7 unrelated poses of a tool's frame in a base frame.
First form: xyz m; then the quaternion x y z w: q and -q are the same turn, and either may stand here.
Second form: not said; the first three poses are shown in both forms.
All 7 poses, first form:
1: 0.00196, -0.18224, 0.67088, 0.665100, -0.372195, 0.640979, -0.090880
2: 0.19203, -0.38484, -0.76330, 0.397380, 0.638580, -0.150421, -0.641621
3: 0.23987, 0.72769, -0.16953, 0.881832, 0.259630, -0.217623, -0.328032
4: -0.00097, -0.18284, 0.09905, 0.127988, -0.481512, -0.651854, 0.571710
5: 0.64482, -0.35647, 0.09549, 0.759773, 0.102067, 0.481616, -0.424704
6: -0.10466, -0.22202, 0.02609, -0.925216, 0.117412, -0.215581, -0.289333
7: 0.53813, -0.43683, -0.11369, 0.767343, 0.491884, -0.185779, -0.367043
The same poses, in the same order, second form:
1: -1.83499, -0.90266, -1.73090, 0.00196, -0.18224, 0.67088
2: -1.75581, -0.77526, 1.37468, 0.19203, -0.38484, -0.76330
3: -2.35513, 0.21514, 0.66219, 0.23987, 0.72769, -0.16953
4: 0.99409, -0.39381, -1.91721, -0.00097, -0.18284, 0.09905
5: -1.88098, -0.95885, -0.45799, 0.64482, -0.35647, 0.09549
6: 2.56141, -0.48574, -0.10481, -0.10466, -0.22202, 0.02609
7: -2.29621, -0.07605, 1.10586, 0.53813, -0.43683, -0.11369
